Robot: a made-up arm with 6 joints. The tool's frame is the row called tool.
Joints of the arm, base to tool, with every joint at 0 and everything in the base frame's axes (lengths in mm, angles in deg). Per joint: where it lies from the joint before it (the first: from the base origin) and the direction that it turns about. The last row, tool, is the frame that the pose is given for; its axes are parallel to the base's.
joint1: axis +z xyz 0 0 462.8
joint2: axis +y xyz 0 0 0
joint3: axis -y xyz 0 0 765.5
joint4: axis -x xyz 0 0 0
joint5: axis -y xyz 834.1 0 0
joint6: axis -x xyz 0 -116.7 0
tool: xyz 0 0 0
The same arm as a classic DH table. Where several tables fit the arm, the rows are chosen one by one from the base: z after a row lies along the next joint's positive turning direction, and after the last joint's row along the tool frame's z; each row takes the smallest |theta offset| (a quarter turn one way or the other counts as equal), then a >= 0, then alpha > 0; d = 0 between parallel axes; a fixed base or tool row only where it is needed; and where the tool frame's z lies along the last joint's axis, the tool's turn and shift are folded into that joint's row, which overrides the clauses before.
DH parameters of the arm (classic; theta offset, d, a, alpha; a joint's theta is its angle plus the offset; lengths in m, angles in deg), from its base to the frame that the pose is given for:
joint1: 0 0.4628 0 -90
joint2: -90 0 0.7655 180
joint3: 0 0 0 -90
joint4: 0 -0.8341 0 90
joint5: 0 0.1167 0 -90
joint6: 90 0 0 90
tool (fixed): -90 0 0 0

